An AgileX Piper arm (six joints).
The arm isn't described. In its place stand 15 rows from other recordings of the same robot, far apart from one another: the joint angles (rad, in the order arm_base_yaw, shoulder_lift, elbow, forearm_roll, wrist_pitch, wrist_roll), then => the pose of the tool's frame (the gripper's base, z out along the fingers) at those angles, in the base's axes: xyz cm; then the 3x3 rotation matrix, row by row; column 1 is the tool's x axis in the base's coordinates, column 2 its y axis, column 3 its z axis.
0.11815 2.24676 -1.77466 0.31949 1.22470 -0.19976 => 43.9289, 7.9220, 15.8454; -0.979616, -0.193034, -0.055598; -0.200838, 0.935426, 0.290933; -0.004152, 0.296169, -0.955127
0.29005 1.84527 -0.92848 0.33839 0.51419 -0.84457 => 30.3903, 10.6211, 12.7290; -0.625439, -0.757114, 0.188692; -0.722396, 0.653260, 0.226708; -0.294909, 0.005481, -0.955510
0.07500 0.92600 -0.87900 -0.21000 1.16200 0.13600 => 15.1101, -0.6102, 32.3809; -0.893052, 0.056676, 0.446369; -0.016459, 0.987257, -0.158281; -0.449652, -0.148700, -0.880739
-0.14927 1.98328 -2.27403 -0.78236 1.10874 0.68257 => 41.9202, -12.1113, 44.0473; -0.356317, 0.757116, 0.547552; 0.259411, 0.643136, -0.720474; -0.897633, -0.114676, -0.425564
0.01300 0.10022 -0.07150 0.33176 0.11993 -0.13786 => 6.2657, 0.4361, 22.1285; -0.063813, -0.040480, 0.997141; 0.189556, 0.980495, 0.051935; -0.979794, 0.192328, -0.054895
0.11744 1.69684 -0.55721 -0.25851 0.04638 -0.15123 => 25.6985, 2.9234, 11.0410; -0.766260, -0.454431, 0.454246; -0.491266, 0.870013, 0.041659; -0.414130, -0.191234, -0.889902
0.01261 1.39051 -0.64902 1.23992 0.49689 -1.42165 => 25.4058, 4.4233, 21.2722; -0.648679, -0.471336, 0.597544; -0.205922, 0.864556, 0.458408; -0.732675, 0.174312, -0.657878
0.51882 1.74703 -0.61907 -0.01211 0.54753 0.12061 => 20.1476, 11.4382, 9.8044; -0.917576, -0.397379, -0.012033; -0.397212, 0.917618, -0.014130; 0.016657, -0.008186, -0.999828
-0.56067 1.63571 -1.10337 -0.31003 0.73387 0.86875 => 26.8432, -19.0500, 23.2694; -0.273226, 0.934935, 0.226372; 0.857370, 0.343391, -0.383406; -0.436194, 0.089328, -0.895408
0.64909 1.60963 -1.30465 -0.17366 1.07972 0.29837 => 26.6452, 18.4770, 28.4534; -0.868691, -0.386839, 0.309404; -0.393445, 0.918318, 0.043500; -0.300959, -0.083945, -0.949935
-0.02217 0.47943 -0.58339 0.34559 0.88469 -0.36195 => 7.8952, 2.2106, 30.2669; -0.584493, -0.267810, 0.765928; -0.119531, 0.962081, 0.245180; -0.802546, 0.051754, -0.594341
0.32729 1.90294 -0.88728 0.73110 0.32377 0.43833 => 30.7058, 12.4660, 10.7782; -0.718897, 0.631761, 0.289939; 0.694894, 0.642609, 0.322763; 0.017592, 0.433510, -0.900977
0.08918 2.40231 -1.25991 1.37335 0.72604 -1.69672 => 39.3833, 9.4694, 1.2375; -0.760528, -0.618886, 0.196411; -0.355854, 0.650302, 0.671174; -0.543107, 0.440553, -0.714806
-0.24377 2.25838 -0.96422 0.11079 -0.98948 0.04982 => 39.3203, -10.6461, 7.0414; -0.174503, 0.349277, 0.920627; 0.156889, 0.932891, -0.324192; -0.972078, 0.087864, -0.217589
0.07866 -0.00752 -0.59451 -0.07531 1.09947 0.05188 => -1.9309, -0.7641, 29.9805; -0.396782, -0.010094, 0.917858; -0.013629, 0.999894, 0.005105; -0.917812, -0.010484, -0.396877
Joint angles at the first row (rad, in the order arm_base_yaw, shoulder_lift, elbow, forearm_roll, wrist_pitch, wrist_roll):
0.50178, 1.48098, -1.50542, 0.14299, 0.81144, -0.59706
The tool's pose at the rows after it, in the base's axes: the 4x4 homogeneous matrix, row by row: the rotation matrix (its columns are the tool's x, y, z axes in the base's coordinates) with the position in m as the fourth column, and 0 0 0 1 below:
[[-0.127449 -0.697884 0.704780 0.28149], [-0.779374 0.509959 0.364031 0.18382], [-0.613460 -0.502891 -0.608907 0.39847], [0 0 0 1]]
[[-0.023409 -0.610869 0.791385 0.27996], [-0.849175 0.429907 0.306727 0.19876], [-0.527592 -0.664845 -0.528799 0.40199], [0 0 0 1]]
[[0.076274 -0.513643 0.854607 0.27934], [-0.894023 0.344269 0.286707 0.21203], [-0.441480 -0.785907 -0.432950 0.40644], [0 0 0 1]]
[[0.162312 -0.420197 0.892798 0.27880], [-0.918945 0.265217 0.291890 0.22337], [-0.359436 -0.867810 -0.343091 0.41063], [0 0 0 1]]
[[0.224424 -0.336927 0.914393 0.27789], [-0.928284 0.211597 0.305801 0.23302], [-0.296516 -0.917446 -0.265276 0.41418], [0 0 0 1]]
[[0.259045 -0.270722 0.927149 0.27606], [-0.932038 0.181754 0.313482 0.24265], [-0.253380 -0.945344 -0.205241 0.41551], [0 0 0 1]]
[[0.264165 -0.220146 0.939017 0.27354], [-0.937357 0.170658 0.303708 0.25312], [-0.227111 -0.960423 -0.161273 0.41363], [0 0 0 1]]
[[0.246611 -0.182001 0.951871 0.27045], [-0.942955 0.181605 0.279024 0.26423], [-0.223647 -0.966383 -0.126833 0.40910], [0 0 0 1]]
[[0.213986 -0.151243 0.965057 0.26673], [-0.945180 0.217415 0.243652 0.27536], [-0.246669 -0.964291 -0.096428 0.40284], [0 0 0 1]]
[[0.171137 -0.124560 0.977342 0.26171], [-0.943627 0.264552 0.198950 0.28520], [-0.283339 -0.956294 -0.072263 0.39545], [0 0 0 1]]
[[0.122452 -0.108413 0.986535 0.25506], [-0.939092 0.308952 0.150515 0.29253], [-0.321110 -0.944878 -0.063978 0.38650], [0 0 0 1]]
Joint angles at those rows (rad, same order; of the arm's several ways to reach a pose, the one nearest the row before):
0.60622, 1.49485, -1.50544, -0.14885, 0.76209, -0.49952
0.68778, 1.50896, -1.50543, -0.41998, 0.70875, -0.40080
0.74508, 1.52467, -1.50541, -0.64725, 0.65791, -0.32827
0.78350, 1.53908, -1.50540, -0.82960, 0.61122, -0.27671
0.81168, 1.55168, -1.50543, -0.98587, 0.57420, -0.21502
0.84062, 1.56617, -1.50542, -1.12921, 0.56190, -0.13204
0.87557, 1.58642, -1.50543, -1.26460, 0.58502, -0.02886
0.91482, 1.61216, -1.50540, -1.38278, 0.63677, 0.08721
0.95564, 1.64158, -1.50528, -1.47960, 0.70790, 0.21306
0.99664, 1.67001, -1.50266, -1.54812, 0.79341, 0.32938
1.03571, 1.69211, -1.49230, -1.58052, 0.88187, 0.42080

